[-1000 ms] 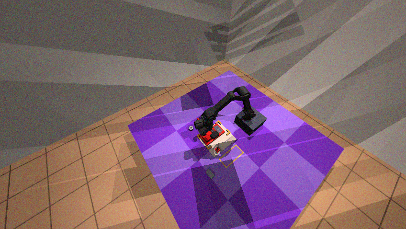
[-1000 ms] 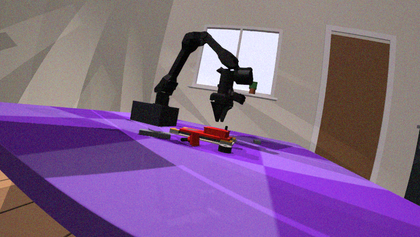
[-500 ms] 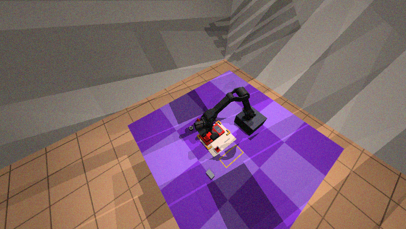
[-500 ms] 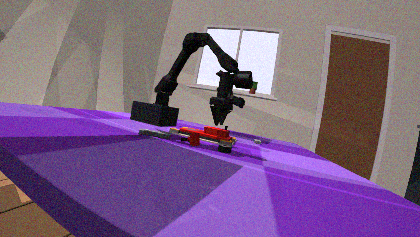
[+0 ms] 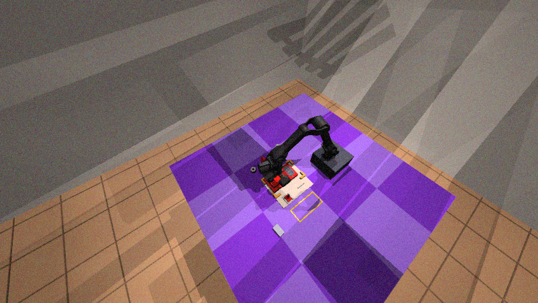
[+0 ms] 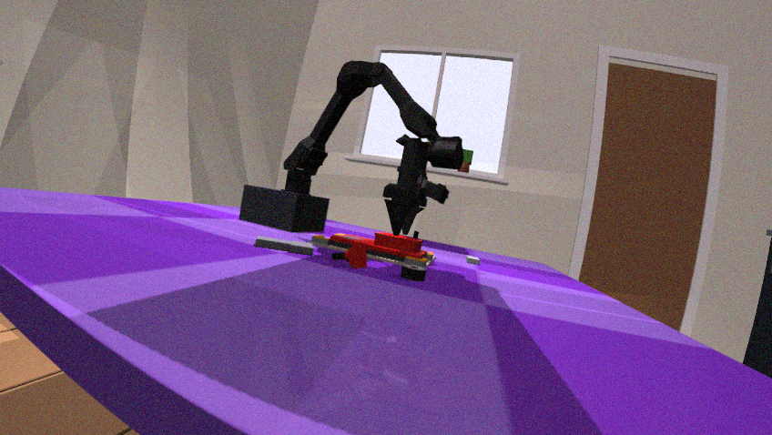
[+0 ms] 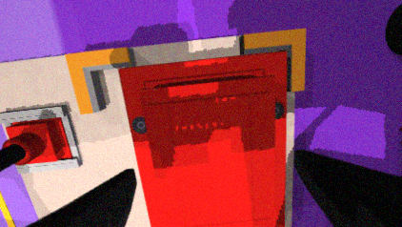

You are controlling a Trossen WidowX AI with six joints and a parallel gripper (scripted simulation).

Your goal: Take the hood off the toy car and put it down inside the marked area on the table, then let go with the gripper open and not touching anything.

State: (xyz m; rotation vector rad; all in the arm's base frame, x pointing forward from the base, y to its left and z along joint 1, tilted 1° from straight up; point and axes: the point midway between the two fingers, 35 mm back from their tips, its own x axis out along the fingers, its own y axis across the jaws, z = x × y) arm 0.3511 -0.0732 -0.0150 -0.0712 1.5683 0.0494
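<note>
Now: the hood 10 mm below my gripper tip. The rest, counted from my gripper tip: wheel: 80 mm ahead, 150 mm to the right, 40 mm below.
</note>
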